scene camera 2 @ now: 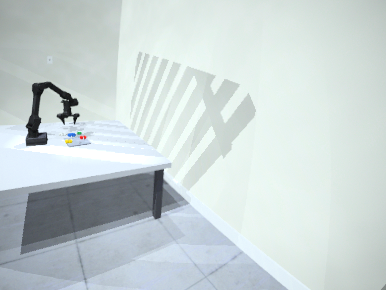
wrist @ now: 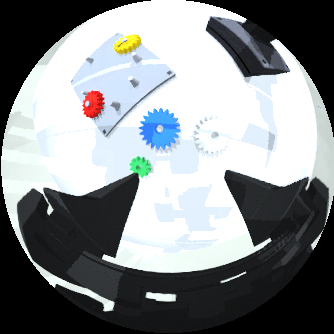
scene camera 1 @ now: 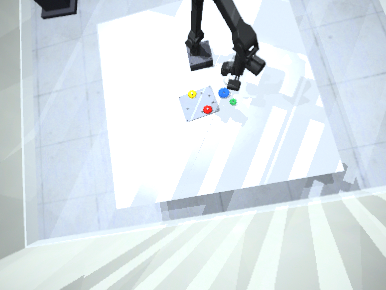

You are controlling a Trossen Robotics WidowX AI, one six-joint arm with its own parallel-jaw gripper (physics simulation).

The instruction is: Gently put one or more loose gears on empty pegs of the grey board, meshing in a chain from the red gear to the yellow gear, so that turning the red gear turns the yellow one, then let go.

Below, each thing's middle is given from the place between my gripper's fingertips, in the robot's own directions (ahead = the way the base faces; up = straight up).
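Blue gear (wrist: 149,131): 80 mm below my hand, 50 mm to the right of it, 20 mm ahead of it. Grey board (scene camera 1: 195,105): 210 mm to the right of my hand, 80 mm below it, 70 mm ahead of it.
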